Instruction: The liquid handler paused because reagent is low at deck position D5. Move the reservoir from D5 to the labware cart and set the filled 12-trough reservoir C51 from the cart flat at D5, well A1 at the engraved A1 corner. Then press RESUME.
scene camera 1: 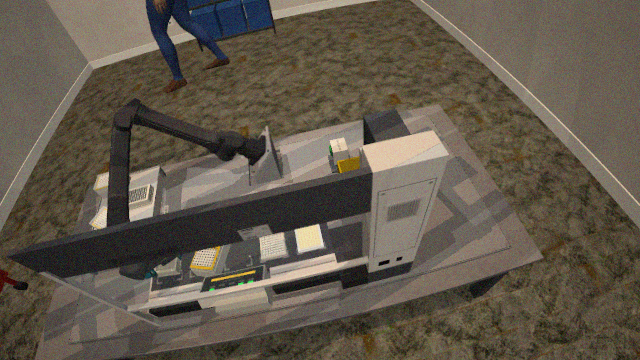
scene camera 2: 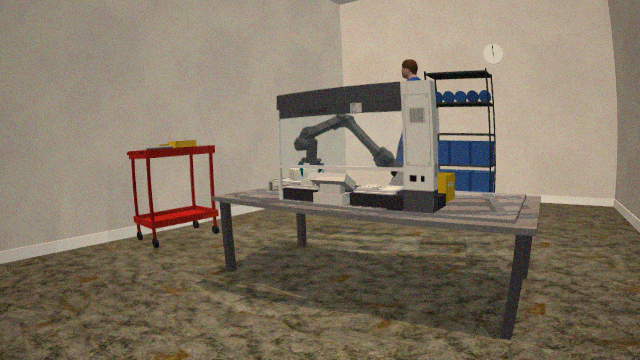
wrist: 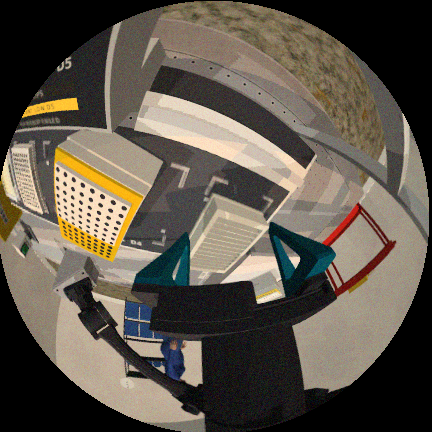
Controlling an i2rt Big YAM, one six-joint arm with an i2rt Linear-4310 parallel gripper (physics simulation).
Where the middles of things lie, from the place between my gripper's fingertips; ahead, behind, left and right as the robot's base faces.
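From my hand: cream ribbed reservoir [wrist: 225, 229], 5 cm behind, 3 cm to the right, 3 cm below. White instrument tower [scene camera 1: 401, 161], 4 cm ahead of my hand, 71 cm to the left, 17 cm above.
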